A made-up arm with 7 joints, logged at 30 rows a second.
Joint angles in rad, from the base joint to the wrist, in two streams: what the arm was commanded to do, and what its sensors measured. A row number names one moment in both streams.
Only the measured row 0 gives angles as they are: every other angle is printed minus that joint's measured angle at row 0.
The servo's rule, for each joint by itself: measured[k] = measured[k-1] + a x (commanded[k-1-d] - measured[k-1]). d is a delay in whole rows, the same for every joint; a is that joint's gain. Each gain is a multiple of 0.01, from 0.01 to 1. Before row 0 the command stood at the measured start. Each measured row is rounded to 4 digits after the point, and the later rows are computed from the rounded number. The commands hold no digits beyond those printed.
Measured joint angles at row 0: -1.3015 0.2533 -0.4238 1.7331 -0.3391 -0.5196 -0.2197
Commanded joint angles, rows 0 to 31: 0.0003 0.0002 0.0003 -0.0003 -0.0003 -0.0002 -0.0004; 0.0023 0.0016 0.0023 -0.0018 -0.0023 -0.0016 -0.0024; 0.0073 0.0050 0.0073 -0.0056 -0.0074 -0.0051 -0.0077; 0.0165 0.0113 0.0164 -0.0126 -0.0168 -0.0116 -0.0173; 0.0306 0.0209 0.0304 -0.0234 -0.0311 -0.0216 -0.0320; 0.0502 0.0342 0.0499 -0.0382 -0.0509 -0.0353 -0.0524; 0.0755 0.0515 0.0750 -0.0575 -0.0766 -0.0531 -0.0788; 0.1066 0.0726 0.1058 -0.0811 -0.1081 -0.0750 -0.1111; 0.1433 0.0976 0.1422 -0.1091 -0.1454 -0.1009 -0.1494; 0.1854 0.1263 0.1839 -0.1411 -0.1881 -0.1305 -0.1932; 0.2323 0.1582 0.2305 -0.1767 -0.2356 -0.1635 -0.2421; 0.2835 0.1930 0.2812 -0.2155 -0.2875 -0.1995 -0.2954; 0.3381 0.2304 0.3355 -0.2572 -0.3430 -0.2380 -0.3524; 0.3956 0.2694 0.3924 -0.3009 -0.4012 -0.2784 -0.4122; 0.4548 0.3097 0.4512 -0.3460 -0.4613 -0.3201 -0.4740; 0.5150 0.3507 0.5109 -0.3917 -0.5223 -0.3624 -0.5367; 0.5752 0.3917 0.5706 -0.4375 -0.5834 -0.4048 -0.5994; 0.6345 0.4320 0.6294 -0.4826 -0.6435 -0.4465 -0.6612; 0.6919 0.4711 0.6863 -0.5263 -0.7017 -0.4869 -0.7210; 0.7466 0.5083 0.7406 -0.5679 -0.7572 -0.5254 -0.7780; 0.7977 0.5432 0.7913 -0.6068 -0.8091 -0.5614 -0.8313; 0.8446 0.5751 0.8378 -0.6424 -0.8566 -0.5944 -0.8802; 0.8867 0.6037 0.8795 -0.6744 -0.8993 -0.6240 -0.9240; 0.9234 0.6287 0.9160 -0.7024 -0.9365 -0.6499 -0.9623; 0.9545 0.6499 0.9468 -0.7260 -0.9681 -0.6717 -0.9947; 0.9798 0.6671 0.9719 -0.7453 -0.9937 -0.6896 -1.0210; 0.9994 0.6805 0.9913 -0.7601 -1.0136 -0.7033 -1.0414; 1.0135 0.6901 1.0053 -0.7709 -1.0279 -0.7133 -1.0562; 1.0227 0.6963 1.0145 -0.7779 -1.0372 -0.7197 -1.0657; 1.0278 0.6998 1.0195 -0.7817 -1.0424 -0.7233 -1.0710; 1.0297 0.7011 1.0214 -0.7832 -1.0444 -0.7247 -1.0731; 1.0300 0.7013 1.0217 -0.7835 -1.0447 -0.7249 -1.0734
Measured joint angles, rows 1 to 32: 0.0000 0.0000 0.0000 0.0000 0.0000 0.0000 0.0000; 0.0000 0.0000 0.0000 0.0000 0.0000 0.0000 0.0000; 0.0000 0.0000 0.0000 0.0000 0.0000 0.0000 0.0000; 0.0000 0.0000 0.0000 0.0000 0.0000 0.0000 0.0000; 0.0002 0.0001 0.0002 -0.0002 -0.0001 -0.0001 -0.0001; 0.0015 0.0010 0.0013 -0.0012 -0.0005 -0.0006 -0.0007; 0.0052 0.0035 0.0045 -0.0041 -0.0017 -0.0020 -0.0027; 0.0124 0.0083 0.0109 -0.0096 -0.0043 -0.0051 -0.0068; 0.0240 0.0161 0.0214 -0.0186 -0.0089 -0.0104 -0.0139; 0.0408 0.0273 0.0368 -0.0313 -0.0160 -0.0184 -0.0247; 0.0630 0.0423 0.0574 -0.0483 -0.0263 -0.0295 -0.0398; 0.0909 0.0611 0.0835 -0.0696 -0.0402 -0.0441 -0.0598; 0.1244 0.0837 0.1152 -0.0953 -0.0581 -0.0623 -0.0849; 0.1634 0.1101 0.1523 -0.1251 -0.0802 -0.0841 -0.1152; 0.2075 0.1399 0.1945 -0.1586 -0.1066 -0.1095 -0.1507; 0.2561 0.1728 0.2413 -0.1956 -0.1374 -0.1383 -0.1912; 0.3086 0.2085 0.2922 -0.2356 -0.1724 -0.1702 -0.2363; 0.3643 0.2463 0.3463 -0.2780 -0.2113 -0.2048 -0.2856; 0.4222 0.2856 0.4029 -0.3222 -0.2538 -0.2417 -0.3384; 0.4816 0.3260 0.4612 -0.3674 -0.2994 -0.2803 -0.3939; 0.5415 0.3667 0.5203 -0.4130 -0.3477 -0.3201 -0.4514; 0.6010 0.4072 0.5792 -0.4582 -0.3980 -0.3605 -0.5101; 0.6592 0.4468 0.6370 -0.5025 -0.4496 -0.4009 -0.5692; 0.7151 0.4849 0.6929 -0.5450 -0.5019 -0.4407 -0.6277; 0.7680 0.5210 0.7460 -0.5852 -0.5541 -0.4793 -0.6847; 0.8170 0.5545 0.7956 -0.6224 -0.6055 -0.5161 -0.7394; 0.8616 0.5850 0.8409 -0.6562 -0.6554 -0.5506 -0.7911; 0.9012 0.6121 0.8815 -0.6862 -0.7032 -0.5824 -0.8390; 0.9353 0.6355 0.9168 -0.7121 -0.7482 -0.6110 -0.8826; 0.9638 0.6551 0.9466 -0.7337 -0.7899 -0.6362 -0.9214; 0.9866 0.6708 0.9707 -0.7509 -0.8279 -0.6577 -0.9550; 1.0038 0.6828 0.9894 -0.7639 -0.8619 -0.6755 -0.9833
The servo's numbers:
d 4
a 0.64 0.62 0.54 0.65 0.17 0.32 0.28

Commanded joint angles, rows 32 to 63: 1.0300 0.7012 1.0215 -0.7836 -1.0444 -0.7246 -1.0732; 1.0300 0.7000 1.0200 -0.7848 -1.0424 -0.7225 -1.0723; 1.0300 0.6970 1.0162 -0.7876 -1.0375 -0.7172 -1.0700; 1.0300 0.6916 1.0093 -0.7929 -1.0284 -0.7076 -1.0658; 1.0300 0.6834 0.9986 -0.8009 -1.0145 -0.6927 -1.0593; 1.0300 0.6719 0.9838 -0.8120 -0.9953 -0.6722 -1.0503; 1.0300 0.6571 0.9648 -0.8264 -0.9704 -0.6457 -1.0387; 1.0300 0.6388 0.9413 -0.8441 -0.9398 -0.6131 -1.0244; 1.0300 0.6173 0.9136 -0.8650 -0.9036 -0.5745 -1.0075; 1.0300 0.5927 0.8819 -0.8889 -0.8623 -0.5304 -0.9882; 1.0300 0.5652 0.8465 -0.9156 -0.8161 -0.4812 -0.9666; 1.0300 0.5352 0.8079 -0.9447 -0.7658 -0.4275 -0.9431; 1.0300 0.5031 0.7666 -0.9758 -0.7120 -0.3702 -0.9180; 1.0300 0.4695 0.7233 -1.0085 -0.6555 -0.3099 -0.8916; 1.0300 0.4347 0.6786 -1.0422 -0.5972 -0.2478 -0.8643; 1.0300 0.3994 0.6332 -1.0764 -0.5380 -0.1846 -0.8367; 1.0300 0.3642 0.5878 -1.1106 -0.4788 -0.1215 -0.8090; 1.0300 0.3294 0.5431 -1.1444 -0.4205 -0.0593 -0.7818; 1.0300 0.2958 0.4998 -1.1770 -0.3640 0.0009 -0.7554; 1.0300 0.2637 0.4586 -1.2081 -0.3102 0.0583 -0.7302; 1.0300 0.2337 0.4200 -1.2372 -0.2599 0.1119 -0.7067; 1.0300 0.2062 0.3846 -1.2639 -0.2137 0.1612 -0.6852; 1.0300 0.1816 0.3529 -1.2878 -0.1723 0.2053 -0.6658; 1.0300 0.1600 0.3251 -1.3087 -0.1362 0.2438 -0.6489; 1.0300 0.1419 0.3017 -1.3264 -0.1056 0.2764 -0.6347; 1.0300 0.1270 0.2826 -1.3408 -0.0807 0.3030 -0.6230; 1.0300 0.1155 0.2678 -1.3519 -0.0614 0.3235 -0.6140; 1.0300 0.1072 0.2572 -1.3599 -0.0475 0.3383 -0.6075; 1.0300 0.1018 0.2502 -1.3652 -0.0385 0.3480 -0.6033; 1.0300 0.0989 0.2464 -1.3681 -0.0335 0.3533 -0.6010; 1.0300 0.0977 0.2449 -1.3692 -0.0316 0.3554 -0.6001; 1.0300 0.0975 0.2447 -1.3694 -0.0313 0.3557 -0.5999
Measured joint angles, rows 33 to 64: 1.0159 0.6912 1.0030 -0.7730 -0.8917 -0.6896 -1.0064; 1.0235 0.6965 1.0119 -0.7787 -0.9173 -0.7004 -1.0245; 1.0275 0.6994 1.0170 -0.7816 -0.9389 -0.7082 -1.0381; 1.0291 0.7006 1.0195 -0.7828 -0.9569 -0.7135 -1.0480; 1.0297 0.7010 1.0206 -0.7833 -0.9718 -0.7171 -1.0551; 1.0299 0.7004 1.0203 -0.7843 -0.9838 -0.7188 -1.0599; 1.0300 0.6983 1.0181 -0.7864 -0.9929 -0.7183 -1.0627; 1.0300 0.6941 1.0133 -0.7906 -0.9989 -0.7149 -1.0636; 1.0300 0.6875 1.0054 -0.7973 -1.0016 -0.7078 -1.0624; 1.0300 0.6778 0.9937 -0.8069 -1.0005 -0.6964 -1.0590; 1.0300 0.6650 0.9781 -0.8196 -0.9954 -0.6802 -1.0533; 1.0300 0.6488 0.9582 -0.8355 -0.9859 -0.6587 -1.0452; 1.0300 0.6293 0.9341 -0.8547 -0.9719 -0.6318 -1.0346; 1.0300 0.6066 0.9059 -0.8769 -0.9533 -0.5994 -1.0216; 1.0300 0.5809 0.8738 -0.9021 -0.9300 -0.5616 -1.0062; 1.0300 0.5526 0.8382 -0.9298 -0.9021 -0.5187 -0.9885; 1.0300 0.5219 0.7995 -0.9597 -0.8698 -0.4712 -0.9688; 1.0300 0.4894 0.7584 -0.9914 -0.8334 -0.4196 -0.9472; 1.0300 0.4555 0.7153 -1.0244 -0.7932 -0.3646 -0.9240; 1.0300 0.4207 0.6710 -1.0582 -0.7498 -0.3070 -0.8996; 1.0300 0.3857 0.6261 -1.0923 -0.7037 -0.2476 -0.8742; 1.0300 0.3508 0.5813 -1.1262 -0.6556 -0.1873 -0.8483; 1.0300 0.3167 0.5373 -1.1592 -0.6060 -0.1271 -0.8223; 1.0300 0.2838 0.4948 -1.1910 -0.5557 -0.0678 -0.7965; 1.0300 0.2527 0.4544 -1.2210 -0.5054 -0.0103 -0.7714; 1.0300 0.2239 0.4167 -1.2489 -0.4558 0.0446 -0.7473; 1.0300 0.1977 0.3822 -1.2742 -0.4076 0.0960 -0.7245; 1.0300 0.1743 0.3514 -1.2966 -0.3615 0.1433 -0.7033; 1.0300 0.1542 0.3246 -1.3160 -0.3180 0.1859 -0.6841; 1.0300 0.1373 0.3019 -1.3321 -0.2777 0.2234 -0.6670; 1.0300 0.1238 0.2835 -1.3450 -0.2409 0.2554 -0.6522; 1.0300 0.1135 0.2693 -1.3547 -0.2080 0.2819 -0.6397
